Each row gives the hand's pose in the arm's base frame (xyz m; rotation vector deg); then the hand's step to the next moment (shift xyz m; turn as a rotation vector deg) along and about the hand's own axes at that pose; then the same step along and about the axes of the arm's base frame.
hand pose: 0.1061 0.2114 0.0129 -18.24 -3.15 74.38
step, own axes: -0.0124 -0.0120 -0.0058 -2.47 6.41 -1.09
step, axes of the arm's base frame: 0.0091 -0.0158 -0.0007 -6.44 -1.08 -2.38
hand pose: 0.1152 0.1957 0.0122 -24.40 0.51 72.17
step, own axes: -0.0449 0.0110 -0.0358 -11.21 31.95 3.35
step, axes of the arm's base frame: -0.0163 -0.0499 -0.0257 -33.75 -1.61 -4.03
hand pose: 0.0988 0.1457 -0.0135 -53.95 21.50 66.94
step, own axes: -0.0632 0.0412 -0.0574 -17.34 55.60 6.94
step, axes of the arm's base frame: -0.0496 -0.0805 -0.0074 -58.12 -0.60 -7.88
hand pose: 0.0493 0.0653 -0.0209 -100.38 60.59 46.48
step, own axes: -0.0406 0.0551 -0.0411 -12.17 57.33 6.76
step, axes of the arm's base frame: -0.0636 -0.0377 0.0301 -57.51 -2.75 -12.85
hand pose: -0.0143 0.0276 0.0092 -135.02 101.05 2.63
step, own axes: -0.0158 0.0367 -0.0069 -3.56 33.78 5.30
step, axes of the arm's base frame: -0.0402 0.0039 0.0039 -32.72 -4.81 -9.38
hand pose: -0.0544 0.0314 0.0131 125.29 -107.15 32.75
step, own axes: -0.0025 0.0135 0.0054 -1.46 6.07 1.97
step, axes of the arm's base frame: -0.0127 -0.0023 -0.0072 -5.82 -0.53 -2.95
